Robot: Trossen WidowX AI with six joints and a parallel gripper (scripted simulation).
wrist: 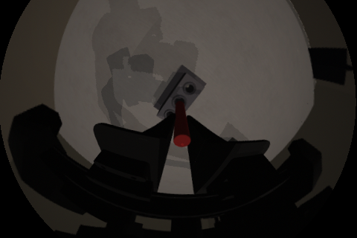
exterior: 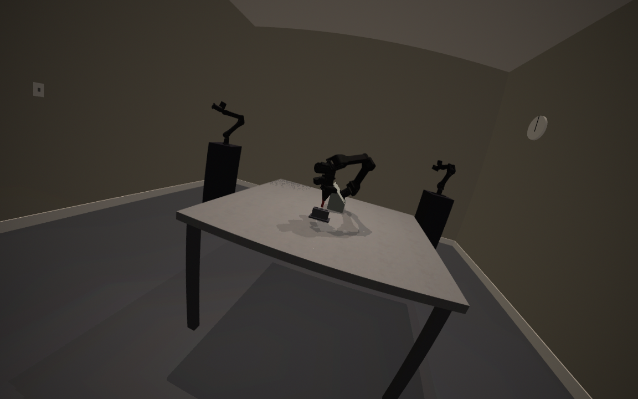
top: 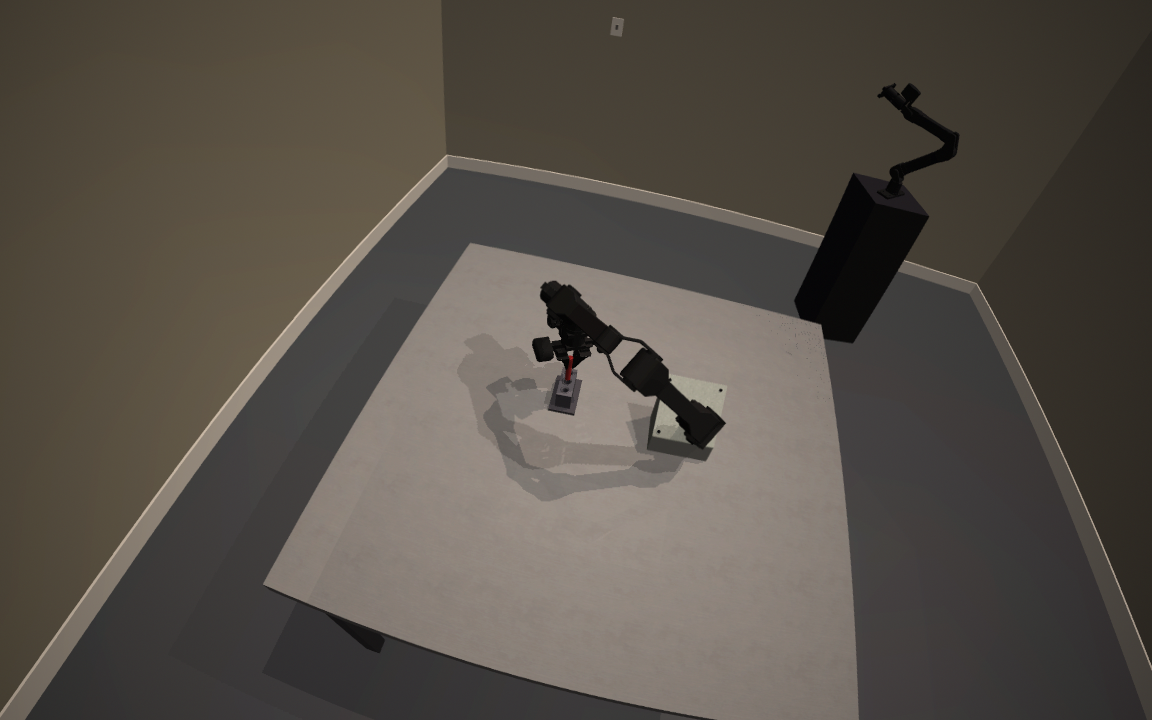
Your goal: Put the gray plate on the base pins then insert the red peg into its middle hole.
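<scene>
Now: the gray plate 7 cm below my gripper tip. The rest, counted from my gripper tip: dark base (10 cm below); then red peg (right at my gripper tip).
</scene>
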